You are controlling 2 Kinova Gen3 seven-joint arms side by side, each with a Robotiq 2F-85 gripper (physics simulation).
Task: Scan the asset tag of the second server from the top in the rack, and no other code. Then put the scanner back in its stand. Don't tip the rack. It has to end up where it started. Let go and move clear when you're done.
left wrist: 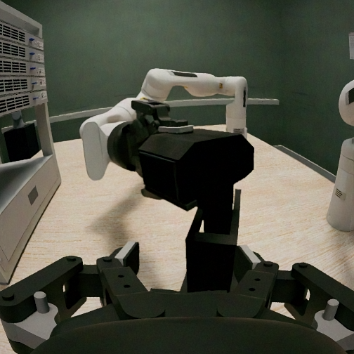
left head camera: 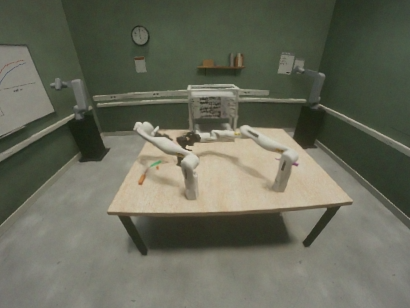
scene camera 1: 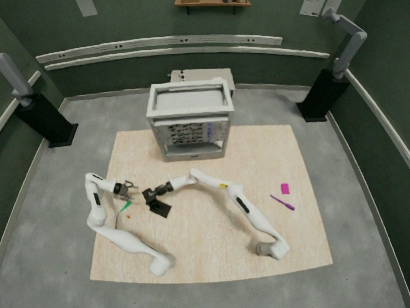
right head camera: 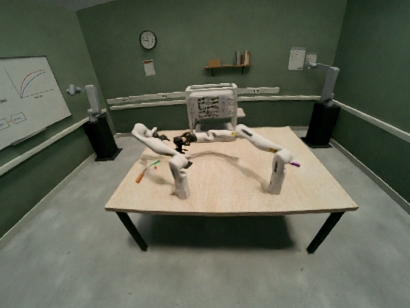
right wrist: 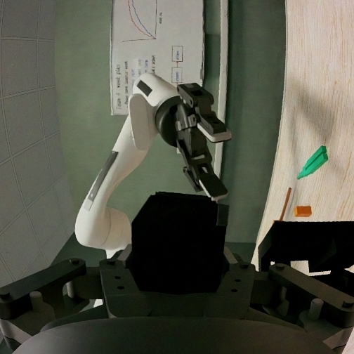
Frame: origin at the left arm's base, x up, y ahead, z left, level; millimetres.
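Seen in the pictures: left gripper, fingertip midpoint: (scene camera 1: pixel 137 193) (right head camera: pixel 168 142); right gripper, fingertip midpoint: (left head camera: pixel 182 140) (scene camera 1: pixel 150 195) (right head camera: pixel 178 140); left arm's base at its link origin: (left head camera: pixel 192 195) (right head camera: pixel 184 194); right arm's base at its link origin: (left head camera: pixel 278 187) (scene camera 1: pixel 262 248) (right head camera: pixel 274 189).
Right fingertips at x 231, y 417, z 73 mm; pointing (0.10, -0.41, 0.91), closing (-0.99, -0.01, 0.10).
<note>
Pixels of each thing's top centre, then the offset from my right fingertips to it.
- black scanner at its top centre: (scene camera 1: pixel 148 196) (left head camera: pixel 181 137) (right head camera: pixel 177 138) dz +4, dx +30, dy -14 mm
- white rack at its top centre: (scene camera 1: pixel 189 97) (right head camera: pixel 211 86) (left head camera: pixel 212 87) dz -309, dx +354, dy +483 mm
- green tool at its top centre: (scene camera 1: pixel 124 207) dz +274, dx -221, dy -17 mm
- orange block at its top centre: (scene camera 1: pixel 127 216) dz +237, dx -198, dy -96 mm
- orange-handled tool at its top centre: (left head camera: pixel 143 174) (right head camera: pixel 141 173) dz +337, dx -203, dy -189 mm
- purple tool at its top centre: (scene camera 1: pixel 283 201) dz -966, dx -205, dy -93 mm
- magenta block at its top centre: (scene camera 1: pixel 285 188) dz -1025, dx -216, dy +12 mm
The black scanner (scene camera 1: pixel 148 196) (left wrist: pixel 205 160) (right wrist: pixel 177 235) is upright, its handle reaching down between the walls of the black stand (scene camera 1: pixel 160 208) (left wrist: pixel 212 265) (right wrist: pixel 310 242). How deep it sits is hidden. My right gripper (scene camera 1: pixel 152 193) (left wrist: pixel 188 158) is shut on the scanner's head. My left gripper (scene camera 1: pixel 135 192) (left wrist: pixel 186 257) (right wrist: pixel 221 170) is open and empty, a short way from the scanner and stand. The white rack (left head camera: pixel 190 112) (right head camera: pixel 190 110) (scene camera 1: pixel 231 107) (left wrist: pixel 47 130) stands upright at the table's back. Its second server (left wrist: pixel 12 50) shows at the left wrist view's edge; its tag is unreadable.
A green tool (scene camera 1: pixel 125 206) (right wrist: pixel 314 162) and an orange block (scene camera 1: pixel 128 217) (right wrist: pixel 302 211) lie near the stand. An orange-handled tool (left head camera: pixel 142 178) (right head camera: pixel 140 177) lies at the left. A purple tool (scene camera 1: pixel 283 202) and a magenta block (scene camera 1: pixel 285 188) lie at the right.
</note>
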